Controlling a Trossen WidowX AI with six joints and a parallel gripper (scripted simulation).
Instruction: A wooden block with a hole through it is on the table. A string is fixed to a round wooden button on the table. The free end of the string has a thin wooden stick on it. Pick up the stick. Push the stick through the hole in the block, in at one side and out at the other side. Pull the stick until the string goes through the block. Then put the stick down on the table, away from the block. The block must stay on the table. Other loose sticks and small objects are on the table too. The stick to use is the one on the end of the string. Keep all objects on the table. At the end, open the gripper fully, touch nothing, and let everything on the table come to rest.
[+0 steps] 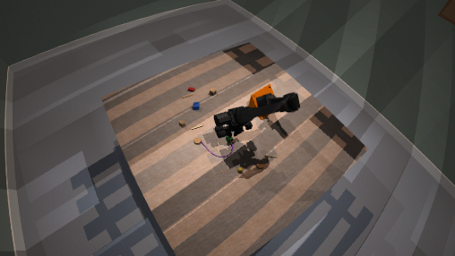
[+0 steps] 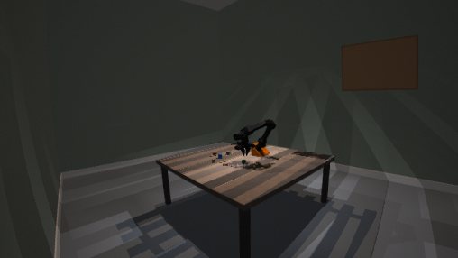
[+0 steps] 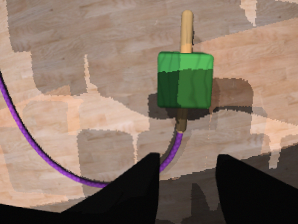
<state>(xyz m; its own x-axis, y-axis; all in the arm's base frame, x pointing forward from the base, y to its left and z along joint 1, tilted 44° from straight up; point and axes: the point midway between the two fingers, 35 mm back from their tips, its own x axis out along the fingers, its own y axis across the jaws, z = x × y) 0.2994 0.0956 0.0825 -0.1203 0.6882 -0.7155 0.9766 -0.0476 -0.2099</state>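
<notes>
Now: gripper tip 60 mm above the green wooden block, 30 mm to the left of it and 10 mm past it. The rest, counted from my gripper tip: thin wooden stick: 60 mm below, 10 mm to the right; round wooden button: 150 mm ahead, 110 mm to the right, 70 mm below; cylinder: 250 mm to the right, 180 mm ahead, 60 mm below.
</notes>
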